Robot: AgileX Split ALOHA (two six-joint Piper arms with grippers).
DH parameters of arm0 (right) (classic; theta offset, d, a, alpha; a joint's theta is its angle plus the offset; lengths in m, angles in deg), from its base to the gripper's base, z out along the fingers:
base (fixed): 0 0 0 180
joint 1: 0 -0.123 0 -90
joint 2: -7.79 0 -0.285 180
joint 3: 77.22 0 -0.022 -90
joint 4: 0 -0.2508 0 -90
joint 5: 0 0 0.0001 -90
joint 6: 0 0.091 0 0
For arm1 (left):
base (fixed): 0 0 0 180
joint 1: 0 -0.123 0 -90
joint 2: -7.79 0 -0.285 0
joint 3: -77.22 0 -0.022 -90
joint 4: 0 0.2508 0 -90
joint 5: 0 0 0.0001 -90
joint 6: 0 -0.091 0 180
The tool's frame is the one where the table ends.
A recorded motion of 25 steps. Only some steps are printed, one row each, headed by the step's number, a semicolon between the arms.
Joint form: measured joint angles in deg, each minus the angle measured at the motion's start. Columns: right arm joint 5, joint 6, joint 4, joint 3, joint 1, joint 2; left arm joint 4, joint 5, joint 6, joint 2, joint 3, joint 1.
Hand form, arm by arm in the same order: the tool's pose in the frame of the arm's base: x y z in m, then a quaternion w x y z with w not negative. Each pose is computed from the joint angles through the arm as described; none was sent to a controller.
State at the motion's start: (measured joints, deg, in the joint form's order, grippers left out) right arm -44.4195 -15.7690 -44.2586 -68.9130 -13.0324 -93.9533; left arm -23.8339 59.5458 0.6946 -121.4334 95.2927 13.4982
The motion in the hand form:
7: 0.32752 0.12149 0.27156 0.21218 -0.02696 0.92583 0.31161; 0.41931 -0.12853 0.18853 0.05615 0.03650 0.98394 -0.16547
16: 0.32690 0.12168 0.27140 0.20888 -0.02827 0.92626 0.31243; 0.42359 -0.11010 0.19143 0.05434 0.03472 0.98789 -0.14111
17: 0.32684 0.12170 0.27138 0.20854 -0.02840 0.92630 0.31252; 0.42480 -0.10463 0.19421 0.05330 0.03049 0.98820 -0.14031
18: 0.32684 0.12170 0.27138 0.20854 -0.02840 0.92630 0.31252; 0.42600 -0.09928 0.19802 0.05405 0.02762 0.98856 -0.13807
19: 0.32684 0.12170 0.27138 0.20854 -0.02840 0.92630 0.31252; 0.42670 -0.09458 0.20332 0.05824 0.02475 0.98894 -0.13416
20: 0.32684 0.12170 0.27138 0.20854 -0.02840 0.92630 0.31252; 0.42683 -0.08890 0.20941 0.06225 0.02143 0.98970 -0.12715
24: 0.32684 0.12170 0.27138 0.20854 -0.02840 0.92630 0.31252; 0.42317 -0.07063 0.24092 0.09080 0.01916 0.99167 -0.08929
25: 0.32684 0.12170 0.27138 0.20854 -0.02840 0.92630 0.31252; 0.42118 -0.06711 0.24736 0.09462 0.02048 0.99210 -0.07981
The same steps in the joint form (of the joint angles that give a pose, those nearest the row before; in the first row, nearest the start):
7: 0.00 0.00 0.00 0.00 0.00 0.00; 3.74 0.51 -0.20 0.00 0.04 0.00
16: -0.42 0.00 0.00 0.00 0.00 0.00; 6.87 2.38 -0.20 0.00 1.06 -2.00
17: -0.46 0.00 0.00 0.00 0.00 0.00; 6.99 3.20 -0.20 0.11 1.53 -2.73
18: -0.46 0.00 0.00 0.00 0.00 0.00; 7.33 4.01 -0.20 0.31 2.11 -3.41
19: -0.46 0.00 0.00 0.00 0.00 0.00; 7.93 4.55 0.02 0.76 2.59 -3.94
20: -0.46 0.00 0.00 0.00 0.00 0.00; 8.92 5.23 0.42 1.37 3.02 -4.52
24: -0.46 0.00 0.00 0.00 0.00 0.00; 14.09 7.43 1.75 4.89 4.55 -5.92
25: -0.46 0.00 0.00 0.00 0.00 0.00; 15.30 8.09 1.87 5.71 4.72 -6.12

